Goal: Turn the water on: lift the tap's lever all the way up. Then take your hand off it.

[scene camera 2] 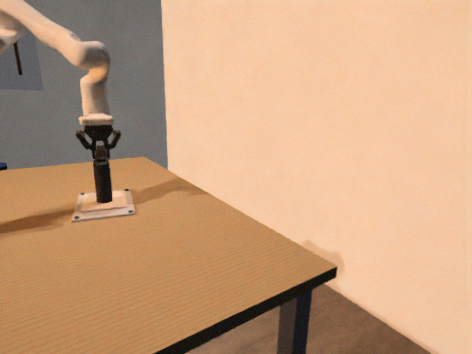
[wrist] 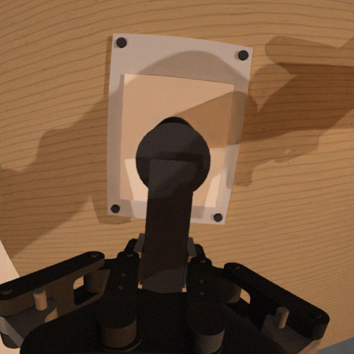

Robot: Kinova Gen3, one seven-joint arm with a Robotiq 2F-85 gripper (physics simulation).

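Note:
The tap is a dark upright column (scene camera 2: 103, 182) on a white base plate (scene camera 2: 105, 216) (wrist: 180, 47) with dark bolts at its corners. In the wrist view the tap's round dark top (wrist: 172, 137) covers most of the column, with a sliver of it showing beyond. The flat dark lever (wrist: 168, 215) runs from that top down between the fingers. My gripper (scene camera 2: 101, 152) (wrist: 165, 246) points down above the tap and is shut on the lever, one finger on each side. The lever's exact tilt is hard to judge in the scene view, where the fingers partly hide it.
The tap stands on a wooden table (scene camera 2: 200, 260) (wrist: 300, 200), near the table's far right edge. A pale wall (scene camera 2: 320, 125) runs along the table's right side. The white arm (scene camera 2: 95, 95) reaches in from the upper left. Shadows fall on both sides of the base plate.

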